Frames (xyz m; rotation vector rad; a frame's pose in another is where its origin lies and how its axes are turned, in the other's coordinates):
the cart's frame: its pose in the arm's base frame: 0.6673 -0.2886 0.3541 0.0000 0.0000 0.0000
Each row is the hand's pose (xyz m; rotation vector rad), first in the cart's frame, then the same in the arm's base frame.
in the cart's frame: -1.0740 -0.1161 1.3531 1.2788 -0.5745 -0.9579
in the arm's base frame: -0.4067 -0.4047 1.7072 1.2788 -0.5745 -0.9579
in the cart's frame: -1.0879 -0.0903 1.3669 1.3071 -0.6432 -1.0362
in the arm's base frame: -0.4206 -0.3789 1.7210 1.3071 -0.6432 -1.0362
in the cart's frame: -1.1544 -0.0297 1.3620 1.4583 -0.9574 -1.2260
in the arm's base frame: -0.4871 -0.3183 1.7161 1.4583 -0.9574 -1.2260
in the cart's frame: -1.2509 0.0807 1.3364 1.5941 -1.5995 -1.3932
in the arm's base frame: -0.5836 -0.2079 1.6905 1.5941 -1.5995 -1.3932
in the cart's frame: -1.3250 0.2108 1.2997 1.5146 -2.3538 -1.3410
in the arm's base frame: -0.6577 -0.0778 1.6538 1.5146 -2.3538 -1.3410
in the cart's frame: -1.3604 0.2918 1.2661 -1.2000 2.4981 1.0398
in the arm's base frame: -0.6931 0.0032 1.6202 -1.2000 2.4981 1.0398
